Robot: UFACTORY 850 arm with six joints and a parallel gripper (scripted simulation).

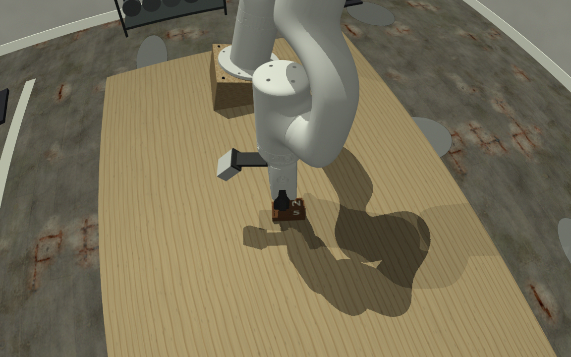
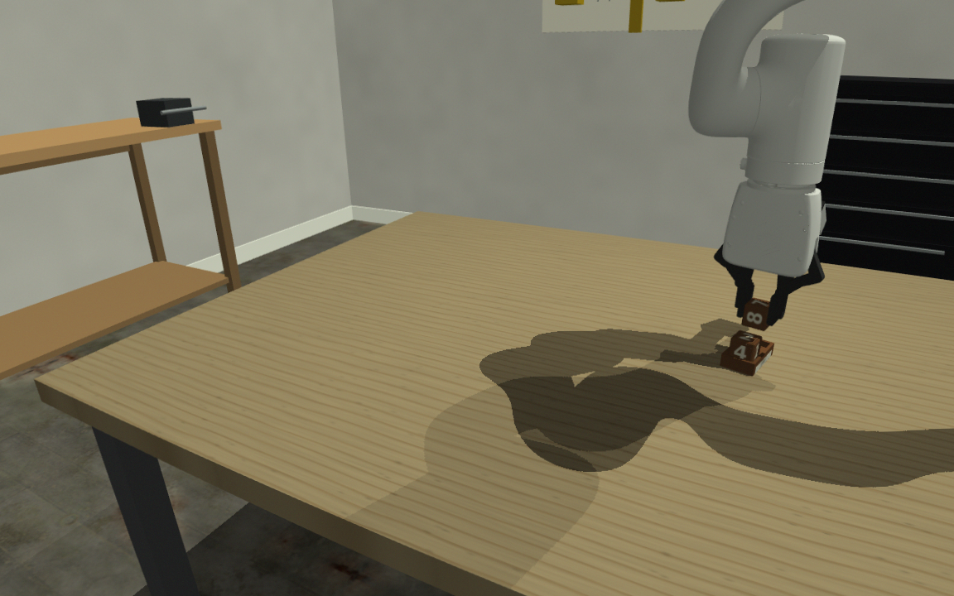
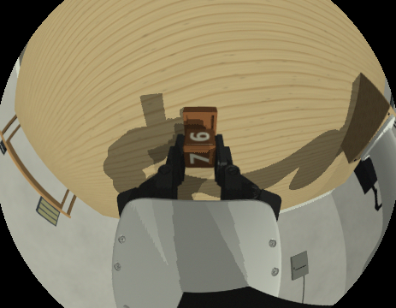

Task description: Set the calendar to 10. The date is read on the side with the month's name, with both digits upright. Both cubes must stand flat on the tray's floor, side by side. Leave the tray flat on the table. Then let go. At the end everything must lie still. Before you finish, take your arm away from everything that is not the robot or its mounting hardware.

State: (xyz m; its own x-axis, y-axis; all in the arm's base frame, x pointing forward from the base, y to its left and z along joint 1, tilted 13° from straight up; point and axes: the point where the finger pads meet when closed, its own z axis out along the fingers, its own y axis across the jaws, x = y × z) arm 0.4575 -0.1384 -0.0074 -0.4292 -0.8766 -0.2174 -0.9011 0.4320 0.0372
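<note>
My hand is 6 cm above the small brown tray, 2 cm to the right of it and 1 cm short of it.
</note>
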